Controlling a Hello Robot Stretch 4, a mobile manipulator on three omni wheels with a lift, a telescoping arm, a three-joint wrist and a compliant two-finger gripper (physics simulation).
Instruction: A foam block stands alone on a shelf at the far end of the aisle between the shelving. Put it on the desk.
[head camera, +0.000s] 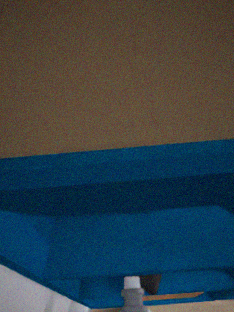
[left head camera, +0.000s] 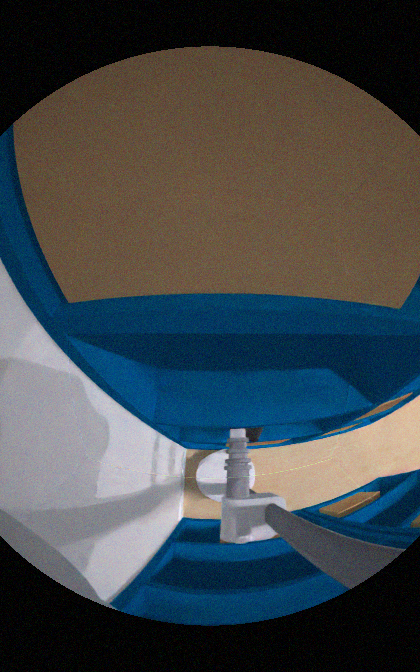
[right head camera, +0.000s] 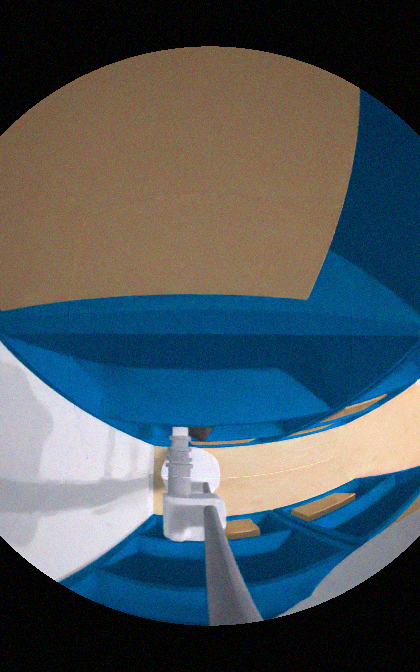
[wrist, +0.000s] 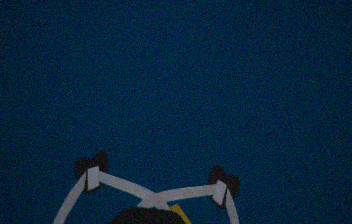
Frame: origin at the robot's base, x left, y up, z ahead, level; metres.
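Where they show: gripper, fingertip midpoint: (wrist: 159, 172).
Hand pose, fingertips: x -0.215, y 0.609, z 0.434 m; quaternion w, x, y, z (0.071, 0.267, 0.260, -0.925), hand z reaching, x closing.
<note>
Things, the pixels of their top centre, and the offset from my fingertips. "spot": a spot on its surface instead.
- foam block, surface spot: (wrist: 181, 214) spot: dx -0.025, dy -0.057, dz -0.025 m
- large brown panel, surface spot: (head camera: 115, 75) spot: dx +0.216, dy +0.887, dz -0.202 m
In the wrist view my gripper (wrist: 159, 172) is open, its two dark fingertips wide apart, with nothing between them. A small yellow corner of the foam block (wrist: 181, 214) shows at the bottom edge, behind the finger linkage and right of the dark gripper body; the rest is hidden. A dark blue surface fills the background. In the head views my grey arm end (head camera: 133, 298) (left head camera: 237, 467) (right head camera: 180, 467) reaches to the blue shelving, and a dark wrist part (head camera: 151, 283) (left head camera: 254, 433) (right head camera: 202, 433) shows beside its tip. The fingers cannot be made out there. The desk cannot be made out.
A large brown panel (head camera: 115, 75) (left head camera: 215, 175) (right head camera: 170, 175) fills the upper head views above blue shelving (head camera: 140, 240) (left head camera: 240, 395) (right head camera: 200, 395). A pale wall (left head camera: 50, 425) (right head camera: 30, 425) stands left. More blue shelving with tan boards (left head camera: 350, 503) (right head camera: 324, 506) lies below, across the pale floor (left head camera: 310, 467) (right head camera: 280, 467).
</note>
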